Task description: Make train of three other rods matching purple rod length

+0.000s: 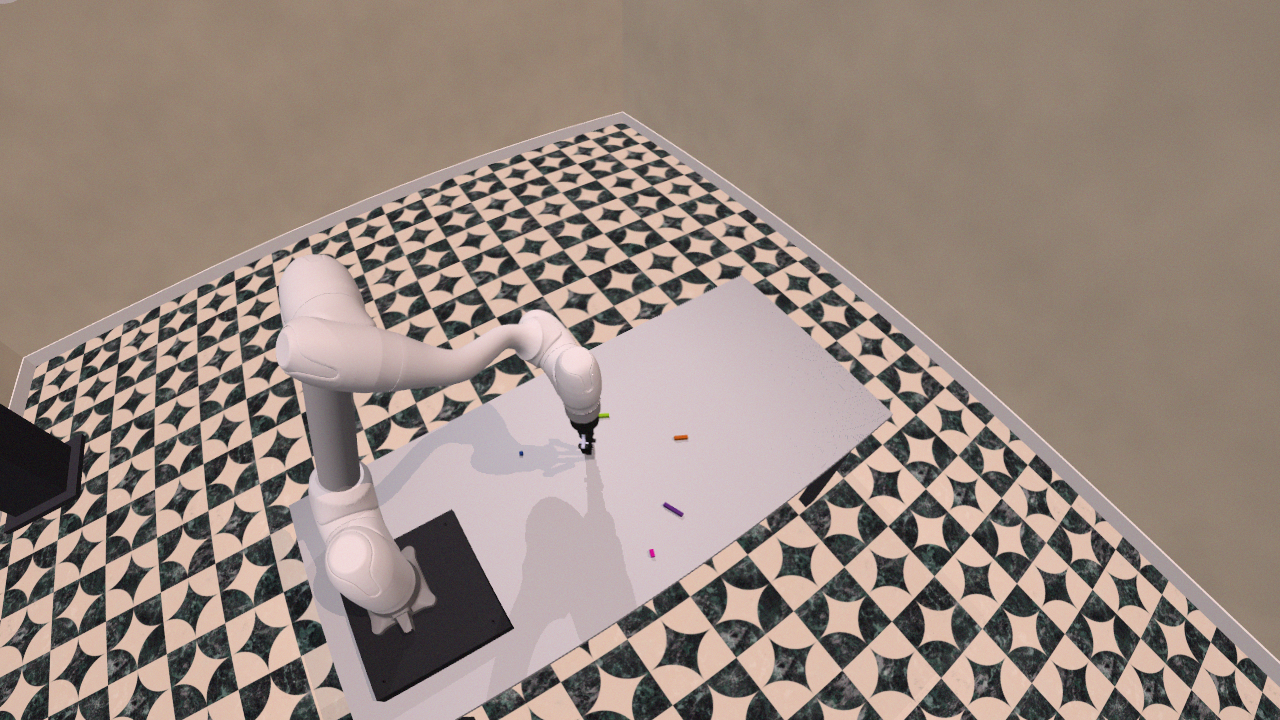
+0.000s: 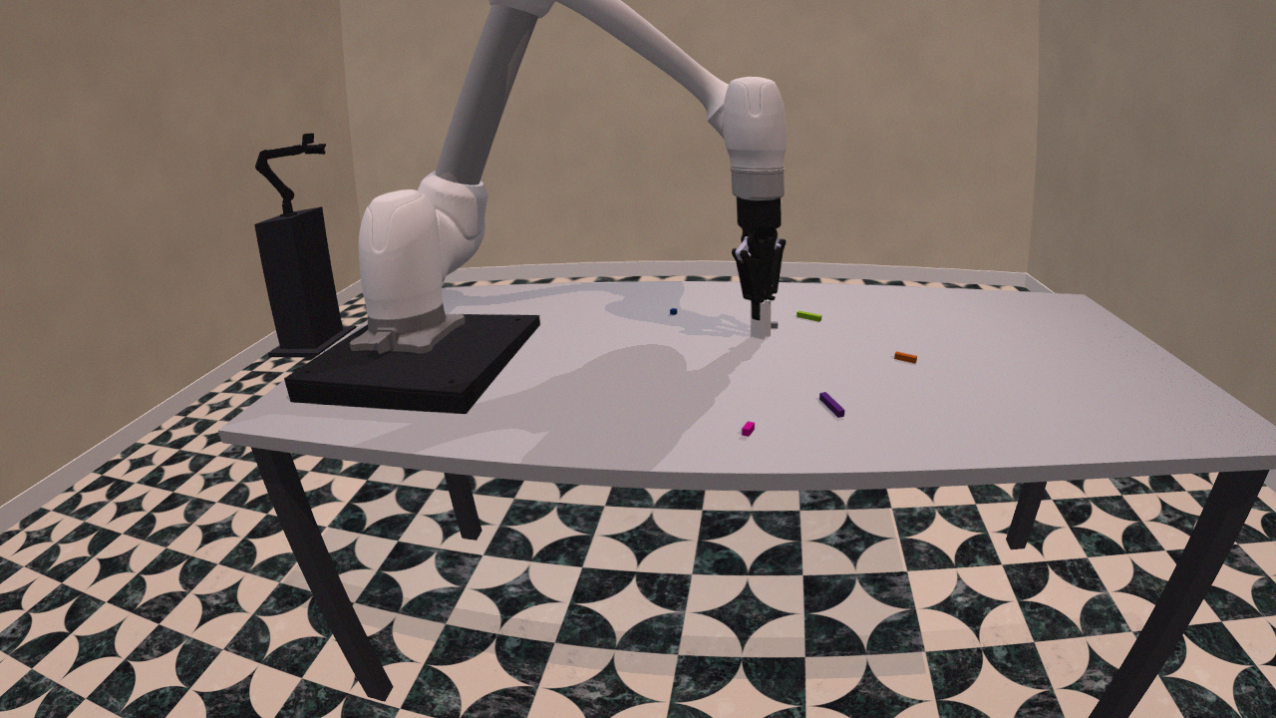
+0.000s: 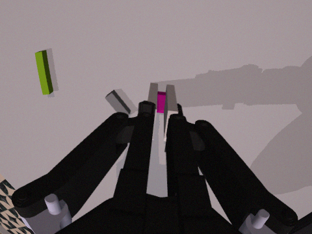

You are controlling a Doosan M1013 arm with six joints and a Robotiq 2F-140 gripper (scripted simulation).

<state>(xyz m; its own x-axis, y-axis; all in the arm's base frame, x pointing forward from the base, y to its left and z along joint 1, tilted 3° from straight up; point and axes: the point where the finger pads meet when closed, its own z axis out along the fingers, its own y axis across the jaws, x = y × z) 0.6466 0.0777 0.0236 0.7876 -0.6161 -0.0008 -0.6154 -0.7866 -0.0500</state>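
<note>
Now: the grey rod 2 cm ahead of my hand, 4 cm to the left of it and 3 cm below it. Also, from my hand: lime rod (10 cm ahead, 10 cm to the left, 3 cm below); then small blue rod (17 cm behind, 11 cm to the left, 3 cm below); then orange rod (25 cm ahead, 10 cm to the right, 3 cm below).
</note>
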